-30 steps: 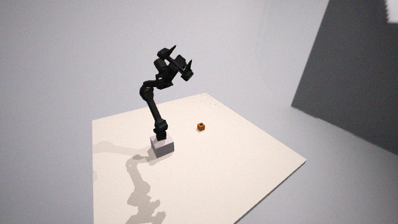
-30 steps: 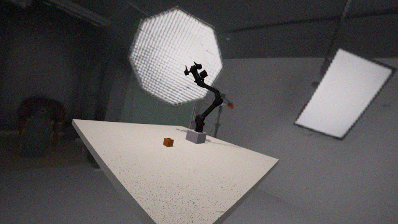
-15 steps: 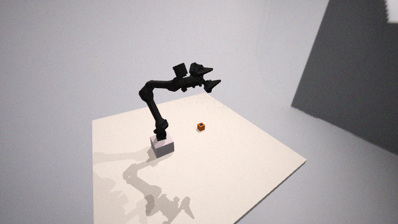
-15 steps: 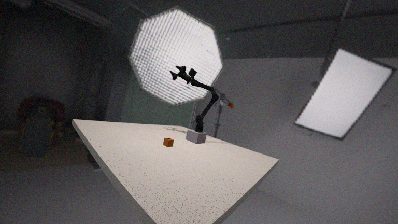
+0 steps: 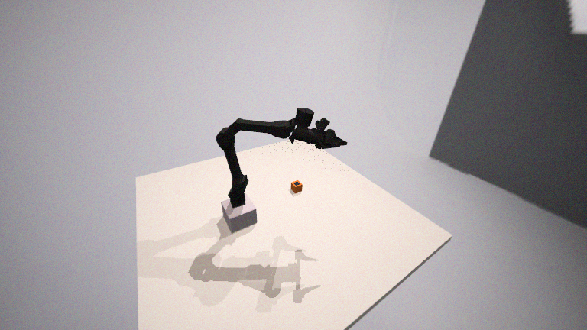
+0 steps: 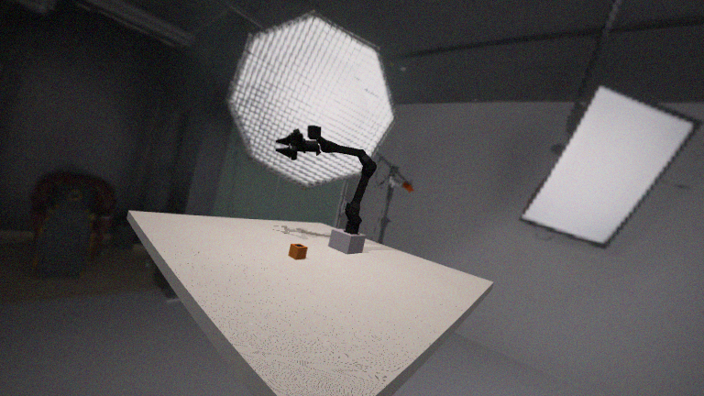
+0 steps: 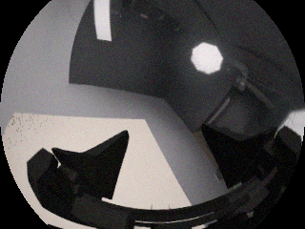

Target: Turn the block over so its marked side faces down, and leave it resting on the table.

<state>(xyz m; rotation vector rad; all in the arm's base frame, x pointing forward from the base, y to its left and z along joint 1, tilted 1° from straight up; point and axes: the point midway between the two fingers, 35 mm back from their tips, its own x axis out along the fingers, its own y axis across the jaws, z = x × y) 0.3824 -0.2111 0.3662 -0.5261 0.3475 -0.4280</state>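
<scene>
My gripper tip is 50 mm past the orange block, 310 mm to the right of it and 410 mm above it.
</scene>
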